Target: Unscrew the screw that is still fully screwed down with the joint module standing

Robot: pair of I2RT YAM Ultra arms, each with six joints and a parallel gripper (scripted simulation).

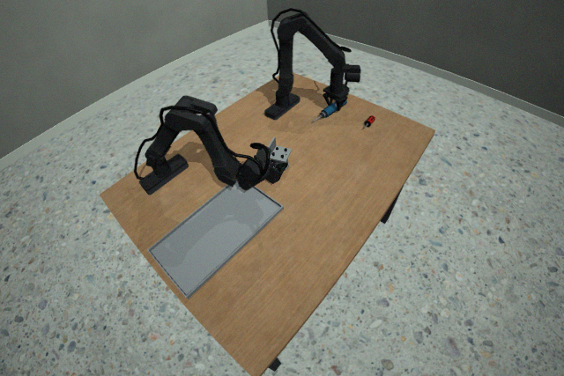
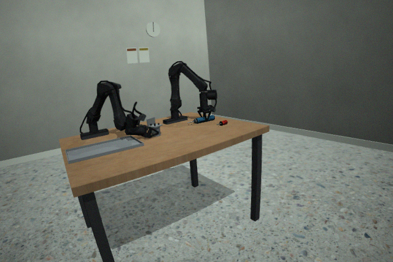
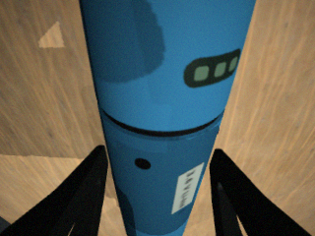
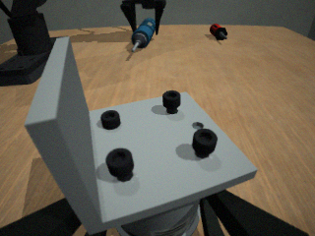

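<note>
Right now the joint module is 10 mm above my right hand. From my right hand the other things lie so: grey L-shaped bracket: 50 mm above; then flat grey tray: 350 mm to the right, 70 mm ahead, 20 mm below; then screw: 40 mm above, 20 mm behind, 10 mm to the left.
</note>
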